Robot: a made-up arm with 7 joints.
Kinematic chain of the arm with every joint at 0, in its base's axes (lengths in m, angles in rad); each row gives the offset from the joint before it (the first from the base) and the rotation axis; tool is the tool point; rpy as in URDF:
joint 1: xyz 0 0 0.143 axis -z
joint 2: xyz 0 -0.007 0.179 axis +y
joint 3: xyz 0 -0.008 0.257 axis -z
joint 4: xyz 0 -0.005 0.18 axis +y
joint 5: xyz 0 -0.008 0.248 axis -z
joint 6: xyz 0 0 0.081 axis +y
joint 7: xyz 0 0 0.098 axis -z
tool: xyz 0 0 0 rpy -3.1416 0 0
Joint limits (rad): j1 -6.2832..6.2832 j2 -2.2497..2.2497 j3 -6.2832..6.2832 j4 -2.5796..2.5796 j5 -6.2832..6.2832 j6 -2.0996..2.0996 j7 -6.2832..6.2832
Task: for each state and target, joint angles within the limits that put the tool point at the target. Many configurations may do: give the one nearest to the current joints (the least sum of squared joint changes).
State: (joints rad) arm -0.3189 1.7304 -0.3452 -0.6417 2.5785 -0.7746 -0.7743
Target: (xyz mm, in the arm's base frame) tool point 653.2 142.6 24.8
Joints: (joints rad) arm -0.2802 2.2497 -0.3830 -0.8468 2.5205 -1.6989 -0.7743
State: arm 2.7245 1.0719 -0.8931 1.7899 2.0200 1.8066 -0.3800
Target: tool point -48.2 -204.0 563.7
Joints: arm 2.4994 -0.0087 -1.1775 2.4433 1.8969 2.0996 -0.3800
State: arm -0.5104 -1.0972 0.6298 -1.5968 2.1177 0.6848 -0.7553
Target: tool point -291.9 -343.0 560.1
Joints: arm -0.9296 -0.2281 0.3180 -1.7369 2.1125 0.8950 -0.7553
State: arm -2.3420 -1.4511 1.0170 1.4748 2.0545 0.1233 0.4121
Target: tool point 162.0 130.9 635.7
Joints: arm -2.4694 -1.1643 0.5891 2.2518 2.0618 -0.0763 0.4121
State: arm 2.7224 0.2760 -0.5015 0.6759 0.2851 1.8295 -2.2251
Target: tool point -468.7 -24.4 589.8
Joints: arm 3.1319 0.4449 -0.2438 1.2606 0.3044 1.9290 -2.2251
